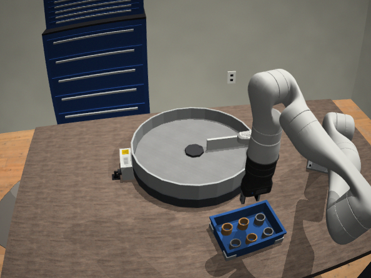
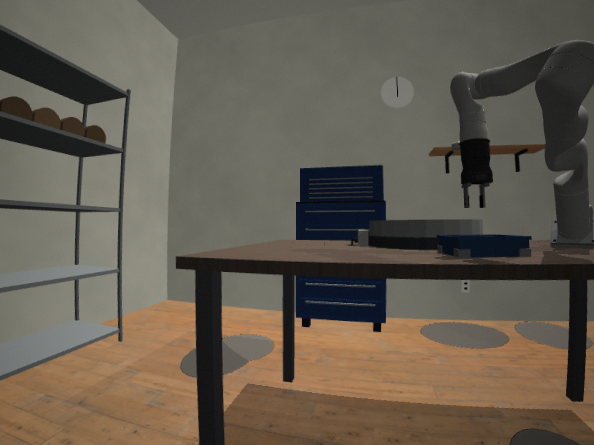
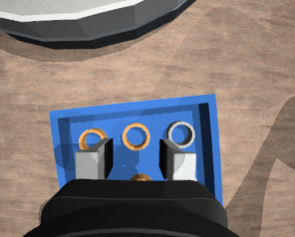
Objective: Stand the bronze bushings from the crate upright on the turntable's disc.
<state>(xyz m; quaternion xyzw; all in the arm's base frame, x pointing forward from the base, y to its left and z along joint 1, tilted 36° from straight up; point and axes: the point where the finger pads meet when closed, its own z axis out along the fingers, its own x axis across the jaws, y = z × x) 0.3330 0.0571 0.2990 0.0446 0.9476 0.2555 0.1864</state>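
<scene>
The blue crate lies 12 cm below my hand and 3 cm to the left of it. Also, from my hand: turntable: 32 cm to the right, 9 cm below, 9 cm ahead.
</scene>
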